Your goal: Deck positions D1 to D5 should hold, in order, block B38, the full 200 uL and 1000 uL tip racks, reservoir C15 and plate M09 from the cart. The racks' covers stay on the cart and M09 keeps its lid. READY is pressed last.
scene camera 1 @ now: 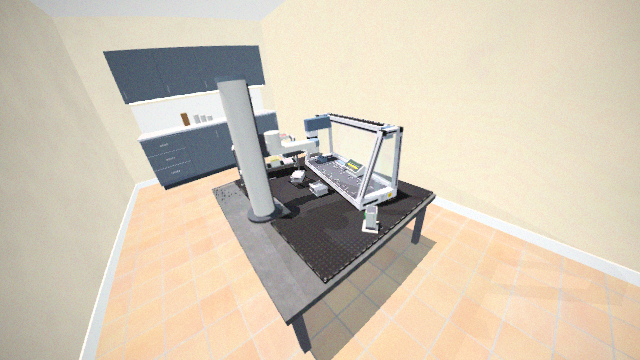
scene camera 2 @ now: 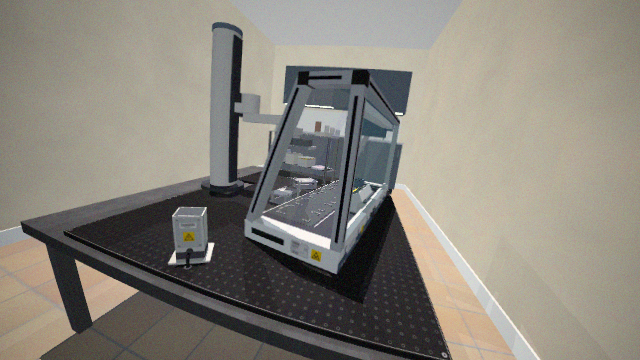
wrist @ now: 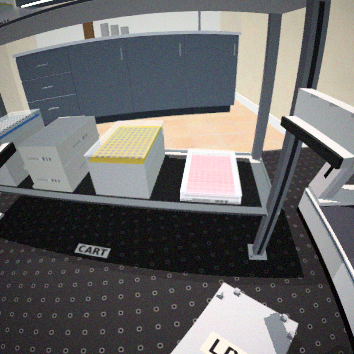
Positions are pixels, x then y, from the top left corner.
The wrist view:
gripper: 146, 111
white pad labelled LP1: 232, 316
cart legs: 274, 21
cart shelf: 261, 184
